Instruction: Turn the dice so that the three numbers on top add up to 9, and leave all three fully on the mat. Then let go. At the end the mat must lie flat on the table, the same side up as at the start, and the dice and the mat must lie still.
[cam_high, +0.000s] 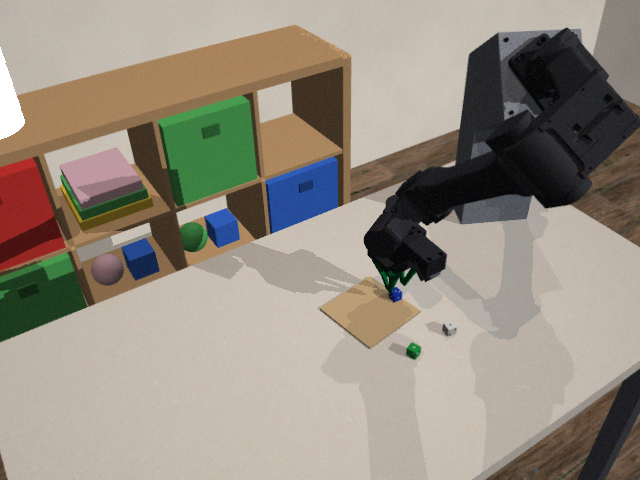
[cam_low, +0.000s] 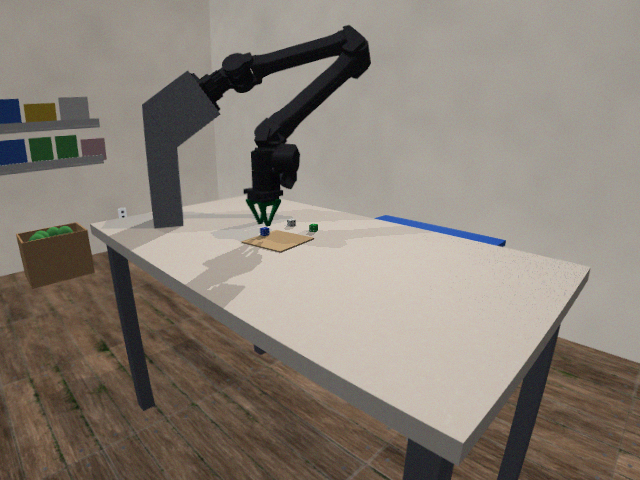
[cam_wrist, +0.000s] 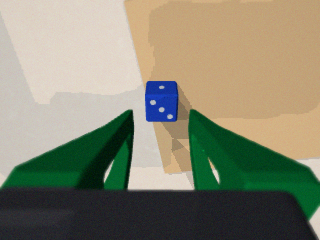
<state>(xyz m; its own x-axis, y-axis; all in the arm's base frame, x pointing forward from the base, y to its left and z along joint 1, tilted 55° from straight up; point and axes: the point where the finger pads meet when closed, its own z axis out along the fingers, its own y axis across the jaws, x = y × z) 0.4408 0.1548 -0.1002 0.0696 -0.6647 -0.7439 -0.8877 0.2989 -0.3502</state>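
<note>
Now: the blue die 30 mm below my hand. From my hand the other things lie so: tan mat 60 mm ahead, 40 mm below; then green die 50 mm ahead, 140 mm to the left, 30 mm below; then white die 40 mm behind, 120 mm to the left, 30 mm below.
</note>
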